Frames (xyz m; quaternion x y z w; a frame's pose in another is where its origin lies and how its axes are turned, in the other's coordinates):
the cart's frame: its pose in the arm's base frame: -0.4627 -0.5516 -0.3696 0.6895 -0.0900 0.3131 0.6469
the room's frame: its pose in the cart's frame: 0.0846 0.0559 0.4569 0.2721 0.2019 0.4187 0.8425
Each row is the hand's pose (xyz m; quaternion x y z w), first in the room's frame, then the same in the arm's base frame.
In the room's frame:
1: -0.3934 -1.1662 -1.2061 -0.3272 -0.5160 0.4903 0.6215
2: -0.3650 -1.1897 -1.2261 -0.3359 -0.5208 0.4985 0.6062
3: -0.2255 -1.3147 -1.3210 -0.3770 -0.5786 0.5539 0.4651
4: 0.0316 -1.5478 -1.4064 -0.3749 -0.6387 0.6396 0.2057
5: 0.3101 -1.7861 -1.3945 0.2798 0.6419 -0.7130 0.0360
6: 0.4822 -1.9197 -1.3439 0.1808 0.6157 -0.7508 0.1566
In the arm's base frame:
1: -0.6655 0.5857 -0.8969 -0.6152 0.7688 -0.1667 0.0525
2: -0.6703 0.6201 -0.8734 -0.6051 0.7791 -0.1536 0.0570
3: -0.6861 0.7952 -0.7586 -0.5346 0.8373 -0.0246 0.1118
4: -0.6381 1.0728 -0.5387 -0.3942 0.8682 0.1748 0.2454
5: -0.5056 1.3066 -0.2891 -0.2502 0.8147 0.3136 0.4186
6: -0.3946 1.4167 -0.1292 -0.1714 0.7461 0.3566 0.5356

